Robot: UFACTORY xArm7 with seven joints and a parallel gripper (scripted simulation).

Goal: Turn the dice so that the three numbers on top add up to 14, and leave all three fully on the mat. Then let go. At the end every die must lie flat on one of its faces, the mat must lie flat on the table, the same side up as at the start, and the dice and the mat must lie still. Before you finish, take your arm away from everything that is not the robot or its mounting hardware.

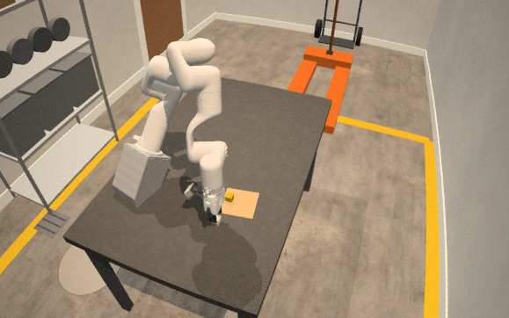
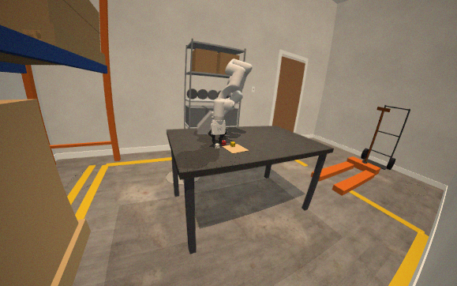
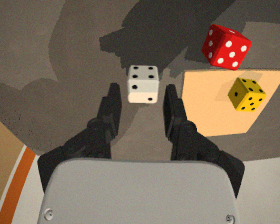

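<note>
The white die lies 40 mm below my hand. Round my hand: mat 130 mm to the left, 50 mm below, 50 mm ahead; then red die 70 mm to the left, 50 mm behind, 40 mm below; then yellow die 130 mm to the left, 30 mm below.
</note>
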